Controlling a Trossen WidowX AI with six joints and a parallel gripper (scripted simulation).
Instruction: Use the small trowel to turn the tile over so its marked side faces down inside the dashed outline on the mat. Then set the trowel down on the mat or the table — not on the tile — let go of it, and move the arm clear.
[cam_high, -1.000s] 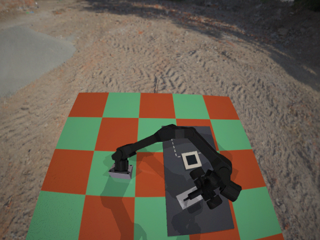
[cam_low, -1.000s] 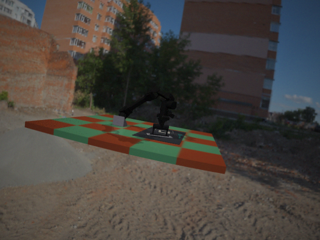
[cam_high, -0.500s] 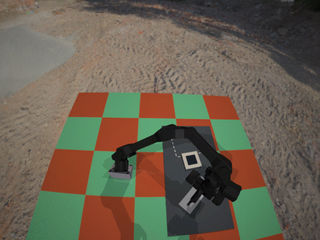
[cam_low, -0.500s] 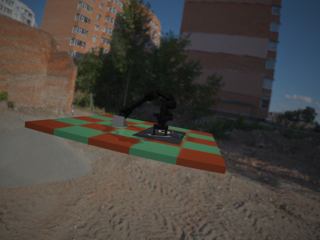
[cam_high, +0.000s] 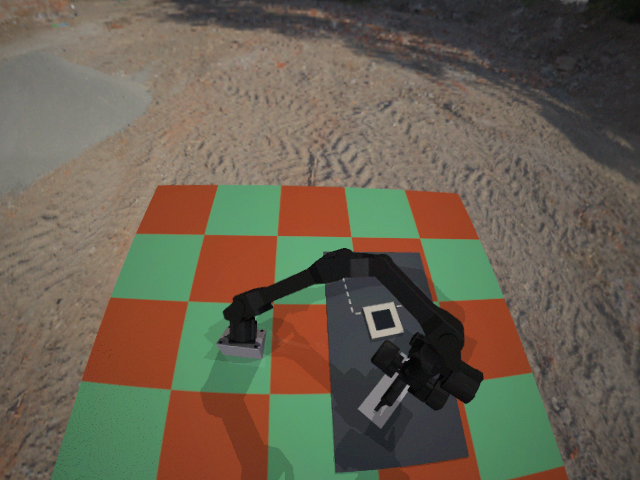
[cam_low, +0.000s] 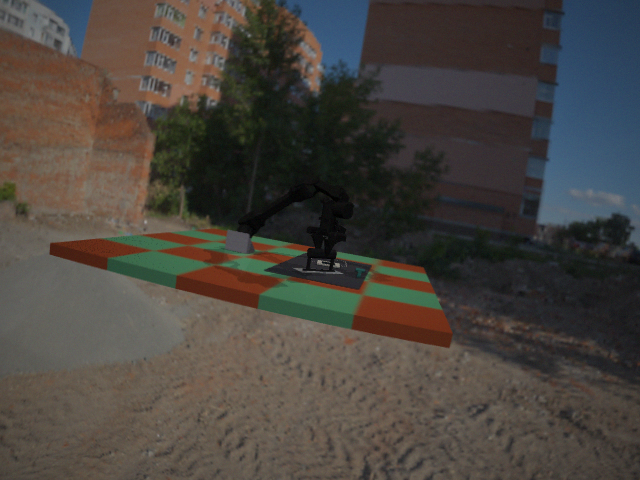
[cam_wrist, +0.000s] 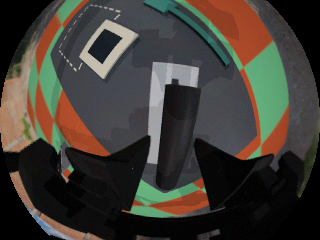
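Right now my gripper tip is 130 mm to the right of the dark mat, 80 mm above it and 20 mm short of it. Round my gripper tip: teal trowel (160 mm ahead, 140 mm to the left, 60 mm below); then tile (200 mm to the left, 60 mm below, 10 mm ahead).
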